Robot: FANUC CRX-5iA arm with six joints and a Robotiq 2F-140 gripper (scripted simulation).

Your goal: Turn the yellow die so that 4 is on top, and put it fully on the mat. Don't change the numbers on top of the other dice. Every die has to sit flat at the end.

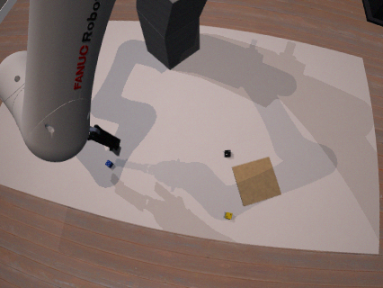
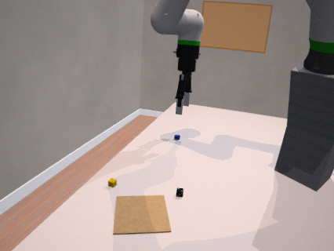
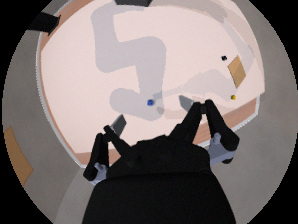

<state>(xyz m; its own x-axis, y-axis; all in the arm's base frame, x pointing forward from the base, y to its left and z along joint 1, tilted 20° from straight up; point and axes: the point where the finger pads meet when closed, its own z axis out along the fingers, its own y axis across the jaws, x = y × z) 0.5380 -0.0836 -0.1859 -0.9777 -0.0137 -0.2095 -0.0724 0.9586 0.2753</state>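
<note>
Now: the blue die 150 mm below my hand, 20 mm ahead of it and 10 mm to the right of it. Also, from my hand: black die (390 mm to the left, 150 mm below, 120 mm behind); brown mat (510 mm to the left, 160 mm below, 50 mm behind); yellow die (440 mm to the left, 150 mm below, 80 mm ahead).
</note>
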